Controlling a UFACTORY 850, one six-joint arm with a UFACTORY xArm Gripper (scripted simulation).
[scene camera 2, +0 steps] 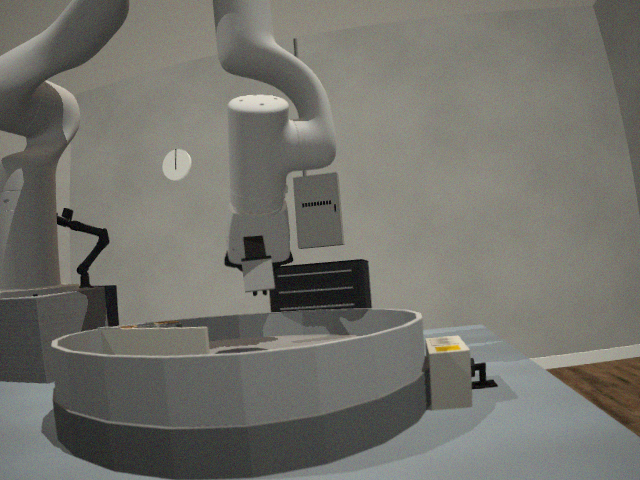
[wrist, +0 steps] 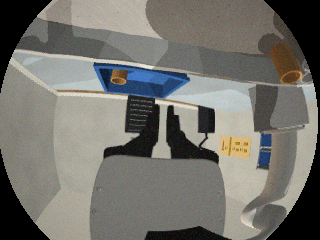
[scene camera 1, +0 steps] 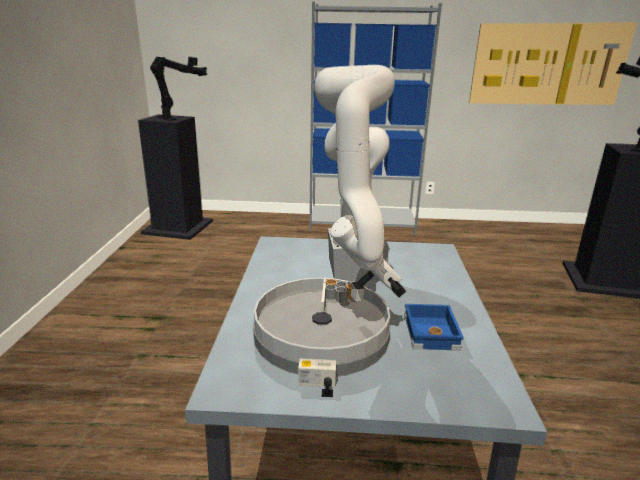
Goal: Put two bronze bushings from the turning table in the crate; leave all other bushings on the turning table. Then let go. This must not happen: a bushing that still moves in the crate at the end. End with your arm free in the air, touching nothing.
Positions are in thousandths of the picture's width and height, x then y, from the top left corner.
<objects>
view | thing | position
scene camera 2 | my gripper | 405, 605
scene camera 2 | round grey turning table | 379, 720
</objects>
